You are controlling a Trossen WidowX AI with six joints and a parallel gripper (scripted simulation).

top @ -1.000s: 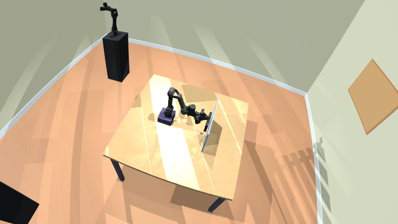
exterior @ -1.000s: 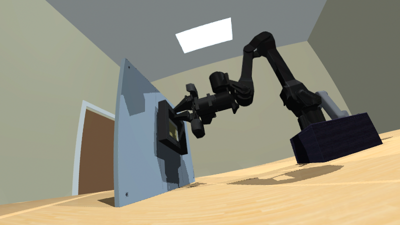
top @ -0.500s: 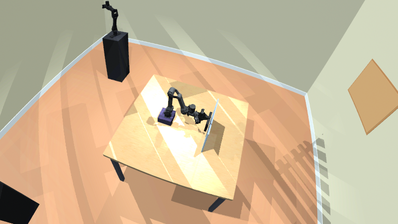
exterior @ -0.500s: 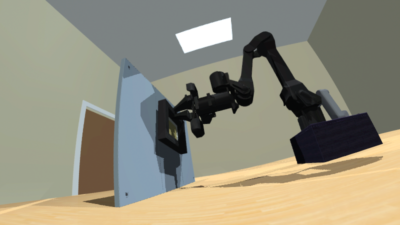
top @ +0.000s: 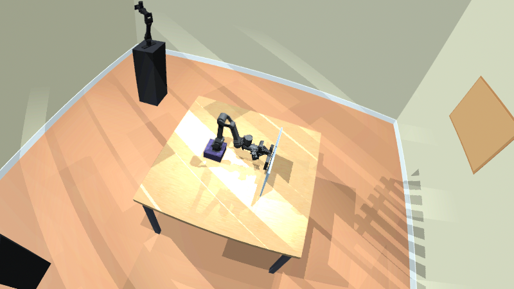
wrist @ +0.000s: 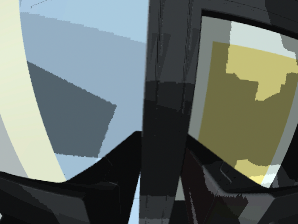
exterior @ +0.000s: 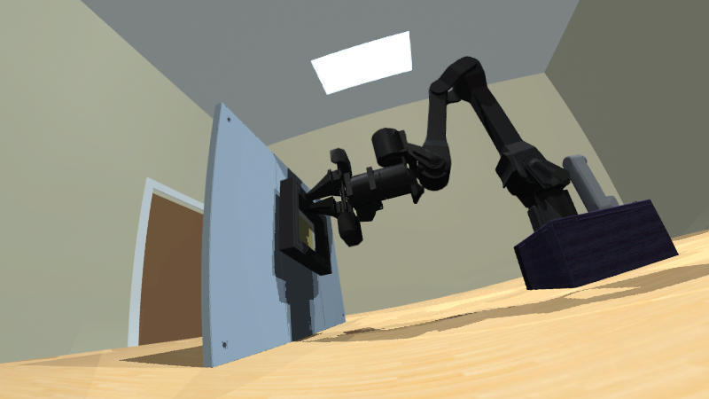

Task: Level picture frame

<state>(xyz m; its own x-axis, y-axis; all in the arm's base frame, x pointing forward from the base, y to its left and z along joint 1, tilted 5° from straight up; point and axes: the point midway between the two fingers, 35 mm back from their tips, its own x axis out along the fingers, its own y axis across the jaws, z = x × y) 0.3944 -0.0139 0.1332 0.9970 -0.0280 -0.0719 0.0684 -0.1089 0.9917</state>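
My gripper tip is 5 cm above the picture frame. Also, from my gripper tip: wall panel (8 cm below, 2 cm ahead, 1 cm to the right).
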